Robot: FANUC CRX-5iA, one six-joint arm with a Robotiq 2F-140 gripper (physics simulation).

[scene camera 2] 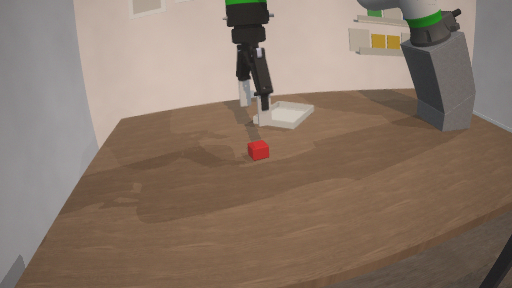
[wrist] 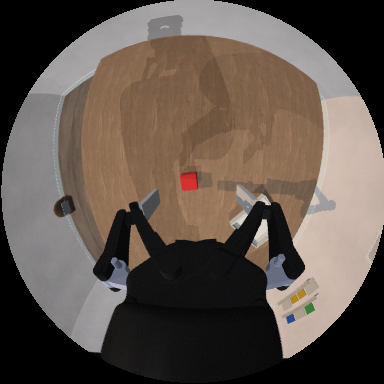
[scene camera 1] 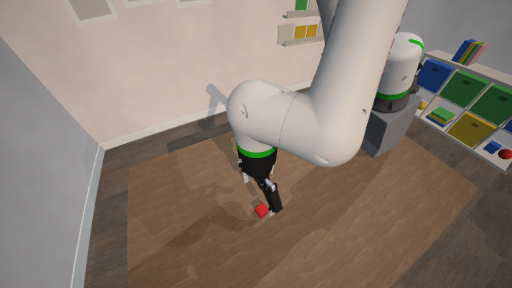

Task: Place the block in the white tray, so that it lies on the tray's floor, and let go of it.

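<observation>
The red block lies flat on the wooden table. The white tray stands behind it and to the right in the scene camera 2 view. In the scene camera 1 view the tray is largely or wholly hidden by the arm and gripper. My gripper is open and empty, above the table. In the wrist view the block shows ahead of the fingertips, slightly left of midway between them, and the right finger covers part of the tray.
The arm's grey pedestal stands on the right side of the table. A shelf unit with coloured boxes stands beyond it in the scene camera 1 view. A pink wall rises behind the table, with small wall shelves.
</observation>
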